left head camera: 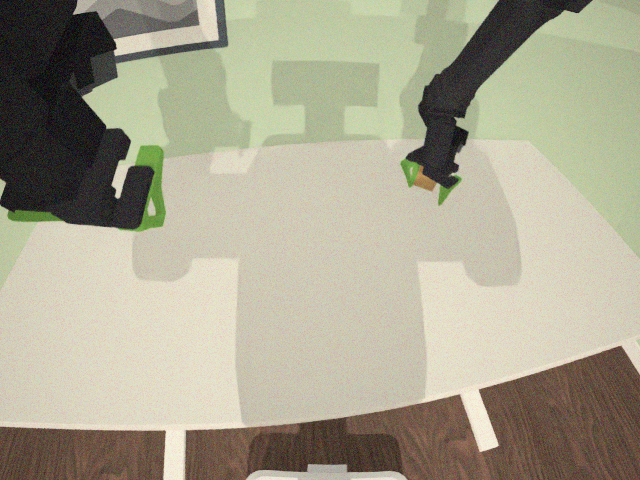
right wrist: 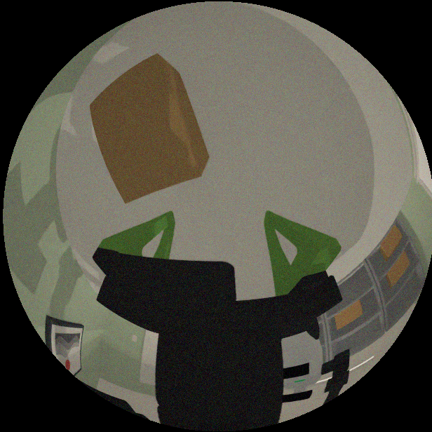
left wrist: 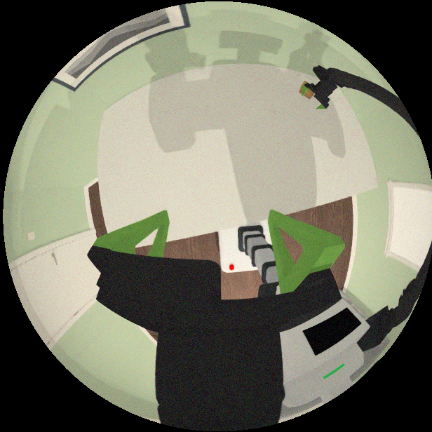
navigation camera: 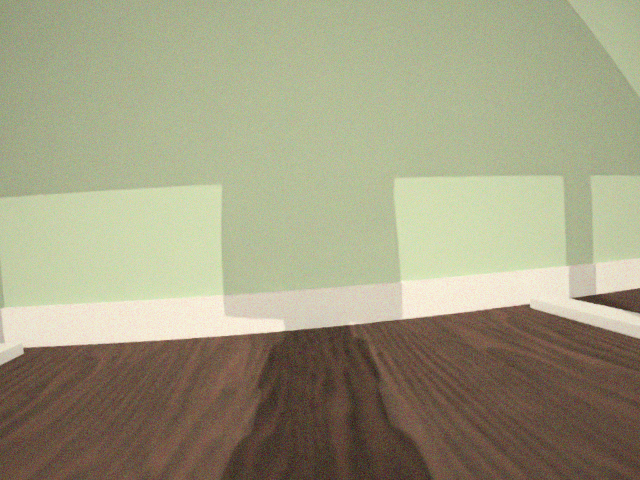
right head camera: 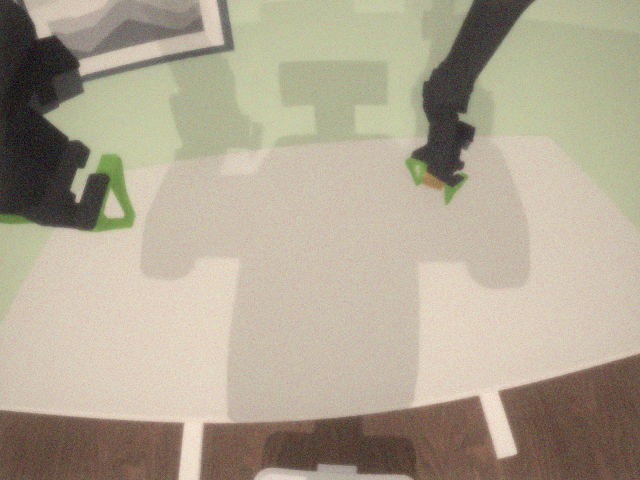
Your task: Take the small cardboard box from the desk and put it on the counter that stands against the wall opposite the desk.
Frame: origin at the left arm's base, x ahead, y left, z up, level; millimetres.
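Seen in the pictures: left gripper, between the fingertips: (left head camera: 120,216) (right head camera: 97,218); right gripper, between the fingertips: (left head camera: 425,195) (right head camera: 432,194).
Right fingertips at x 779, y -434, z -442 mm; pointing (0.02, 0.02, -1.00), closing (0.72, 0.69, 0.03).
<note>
A point is followed by its place in that frame.
The small brown cardboard box (left head camera: 424,181) {y -443, x 832, z -438 mm} (right head camera: 433,180) {y -444, x 831, z -439 mm} (left wrist: 309,93) (right wrist: 145,130) rests on the white desk (left head camera: 330,310) {y -212, x 470, z -460 mm} (right head camera: 325,310) {y -213, x 470, z -460 mm} (left wrist: 165,185) (right wrist: 300,125) near its far side. My right gripper (left head camera: 425,194) {y -434, x 779, z -442 mm} (right head camera: 432,193) {y -434, x 779, z -442 mm} (right wrist: 219,216) is open, over the box and partly hiding it in the head views. In the right wrist view the box lies beyond the fingertips and off to the left, not between them. My left gripper (left head camera: 82,222) (left wrist: 218,215) is open and empty, at the left above the desk. The counter cannot be made out in these views.
A green wall with a framed picture (left head camera: 209,20) {y 82, x 1005, z -82 mm} (right head camera: 211,25) {y 88, x 1004, z -80 mm} is behind the desk. A grey shelf rack (right wrist: 376,295) with brown boxes shows at the lower right of the right wrist view. White desk legs (left head camera: 174,454) (right head camera: 191,452) stand on the dark wood floor (navigation camera: 155,403) {y 18, x 733, z -1410 mm}.
</note>
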